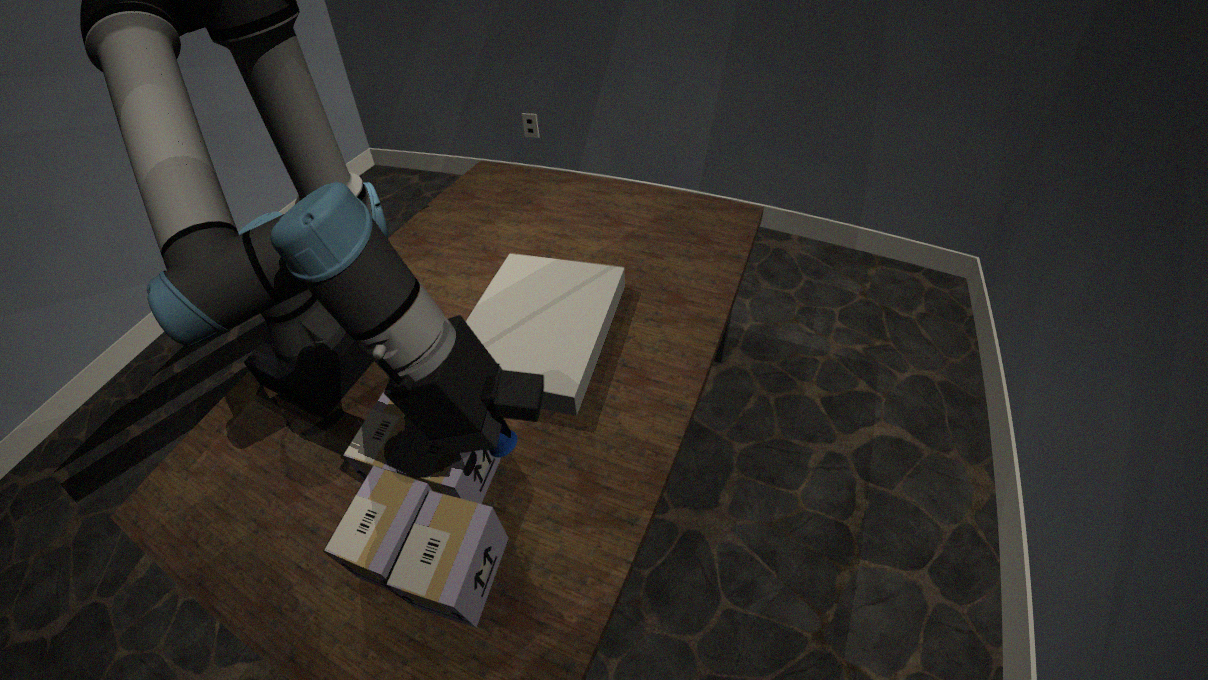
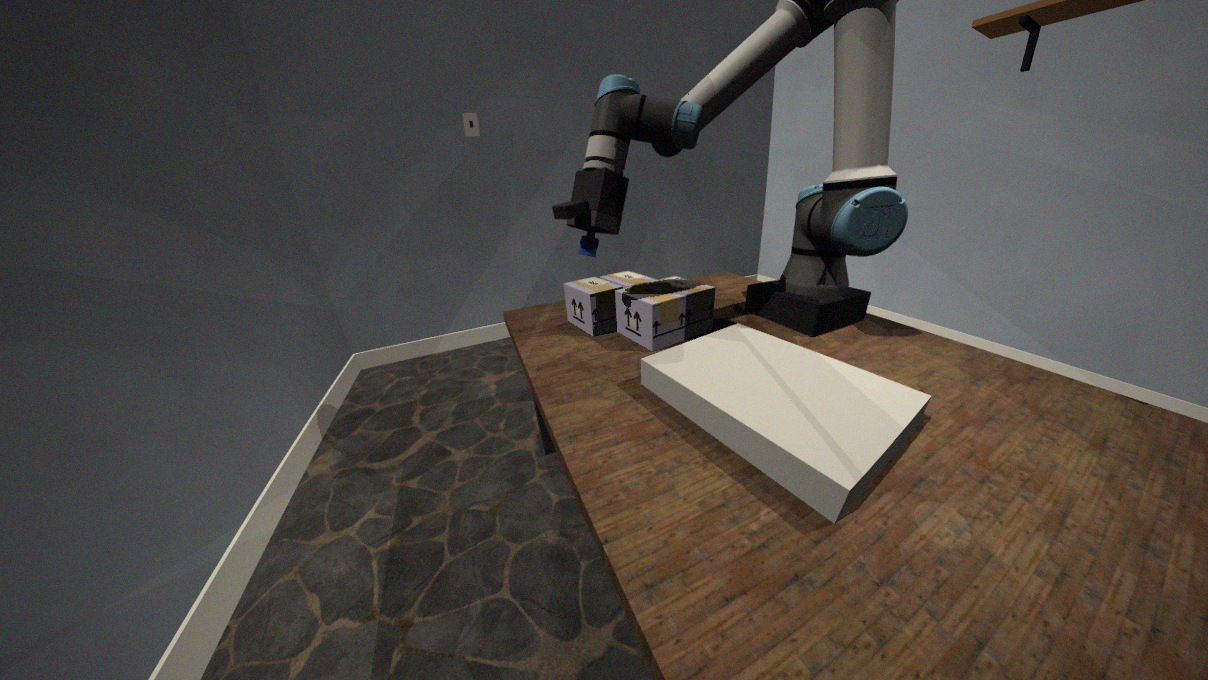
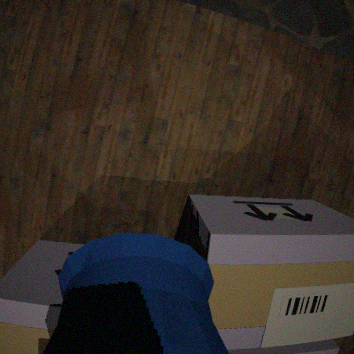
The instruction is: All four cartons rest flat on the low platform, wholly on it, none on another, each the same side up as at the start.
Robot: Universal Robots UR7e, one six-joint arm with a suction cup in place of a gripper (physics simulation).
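Frame: origin at the arm's base, x ahead, y left, z up, level; millimetres.
Where they show: hand at its tool point: point(image 1: 503, 443) point(image 2: 587, 254) point(image 3: 136, 291); arm's base at its link origin: point(image 1: 312, 332) point(image 2: 812, 288).
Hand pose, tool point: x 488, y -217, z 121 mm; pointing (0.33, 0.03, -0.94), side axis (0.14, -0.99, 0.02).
Note:
Things, the pixels of their centre, and the offset from my tool point. Level surfaces: height alone.
- front right carton at the middle of its body: point(image 3: 267, 262) point(image 1: 452, 560) point(image 2: 593, 304) dx -67, dy -101, dz -141 mm
- further carton at the middle of its body: point(image 1: 402, 445) point(image 2: 679, 305) dx -208, dy +45, dz -141 mm
- low white platform at the middle of its body: point(image 2: 771, 390) point(image 1: 538, 323) dx -87, dy +348, dz -166 mm
- wooden table at its surface level: dz -190 mm
Cartons with lilac sides, tan tape and barcode labels stand on the table. A front right carton point(image 1: 490, 553) point(image 2: 581, 310) point(image 3: 280, 250) is upright beside another carton point(image 1: 380, 519) point(image 2: 631, 277). Closer to the platform, a carton point(image 1: 483, 478) point(image 2: 632, 319) point(image 3: 32, 272) stands upright; a further carton point(image 1: 371, 426) point(image 2: 700, 304) seems to adjoin it, but arm and shadow hide their boundary. My suction gripper point(image 1: 505, 442) point(image 2: 587, 250) point(image 3: 135, 255) hangs above the cartons, off and holding nothing. The low white platform point(image 1: 549, 312) point(image 2: 786, 397) carries no carton.
The wooden table point(image 1: 642, 405) point(image 2: 997, 540) point(image 3: 125, 100) ends at an edge beyond the cartons, with stone floor below. The arm's dark base point(image 2: 807, 308) stands behind the cartons and platform. A wall shelf point(image 2: 1048, 16) is high at the right.

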